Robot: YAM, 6 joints.
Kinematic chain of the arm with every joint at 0, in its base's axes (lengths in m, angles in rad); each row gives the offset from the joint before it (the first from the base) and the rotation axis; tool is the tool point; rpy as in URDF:
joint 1: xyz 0 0 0.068 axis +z
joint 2: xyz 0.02 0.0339 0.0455 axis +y
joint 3: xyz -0.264 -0.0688 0 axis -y
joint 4: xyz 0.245 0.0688 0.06 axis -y
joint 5: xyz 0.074 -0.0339 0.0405 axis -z
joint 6: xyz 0.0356 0 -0.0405 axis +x
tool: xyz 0 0 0 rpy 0 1.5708 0
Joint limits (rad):
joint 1: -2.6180..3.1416
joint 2: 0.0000..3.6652
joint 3: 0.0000..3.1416
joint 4: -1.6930..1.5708
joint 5: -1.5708..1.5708
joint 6: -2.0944..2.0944
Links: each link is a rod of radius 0.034 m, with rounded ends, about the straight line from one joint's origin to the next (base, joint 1, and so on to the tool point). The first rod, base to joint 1, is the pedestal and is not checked.
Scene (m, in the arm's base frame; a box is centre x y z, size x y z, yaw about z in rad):
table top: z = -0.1
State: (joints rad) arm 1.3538 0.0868 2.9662 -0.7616 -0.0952 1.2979
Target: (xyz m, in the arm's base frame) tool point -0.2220 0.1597 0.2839
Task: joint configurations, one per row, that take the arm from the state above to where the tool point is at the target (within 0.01 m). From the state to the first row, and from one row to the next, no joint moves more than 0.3 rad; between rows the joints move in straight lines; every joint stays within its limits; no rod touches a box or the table.
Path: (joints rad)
1: 1.5435 0.3121 2.6791 -0.8075 -0.1131 1.2979
2: 1.7331 0.5374 2.3920 -0.8534 -0.1309 1.2979
3: 1.9228 0.7627 2.1049 -0.8993 -0.1488 1.2979
4: 2.1125 0.9881 1.8178 -0.9453 -0.1666 1.2979
5: 2.3021 1.2134 1.5308 -0.9912 -0.1845 1.2979
6: 2.4918 1.4387 1.2437 -1.0371 -0.2024 1.2979

